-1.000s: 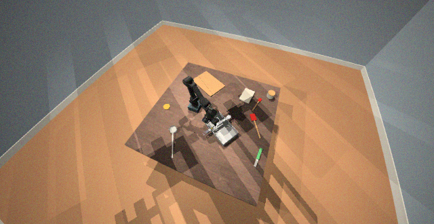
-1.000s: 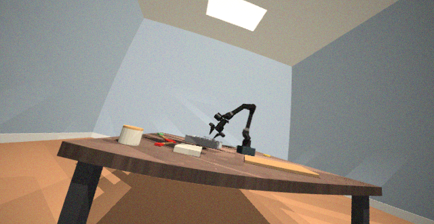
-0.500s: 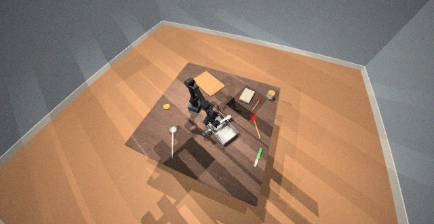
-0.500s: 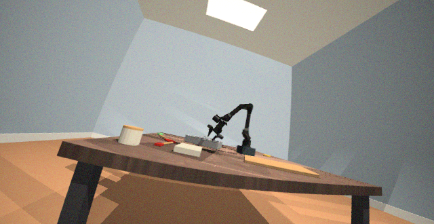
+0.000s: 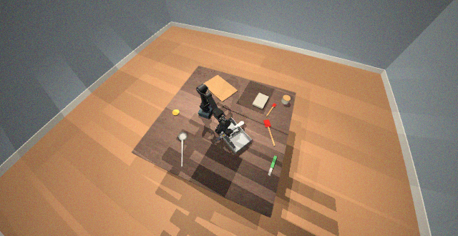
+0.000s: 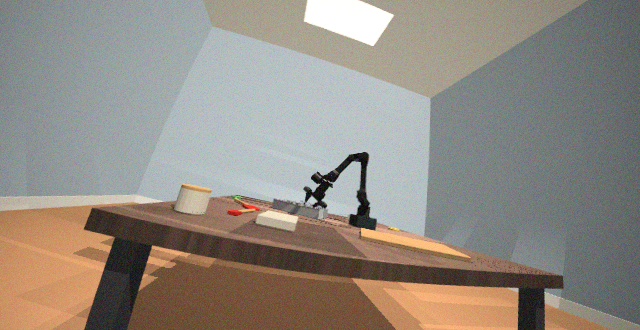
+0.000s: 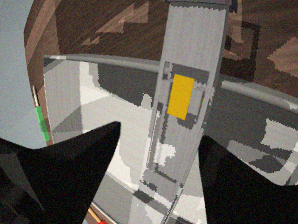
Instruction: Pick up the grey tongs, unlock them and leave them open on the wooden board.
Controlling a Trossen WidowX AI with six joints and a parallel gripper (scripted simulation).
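Now: gripper tip 30 mm past the yellow lock piece, 20 mm to the left of it and 20 mm below it. Also, from my gripper tip: white block 550 mm to the left, 140 mm ahead, 30 mm below; roasting tin 40 mm to the left, 40 mm ahead, 10 mm below; red spatula 330 mm ahead, 250 mm to the left, 40 mm below.
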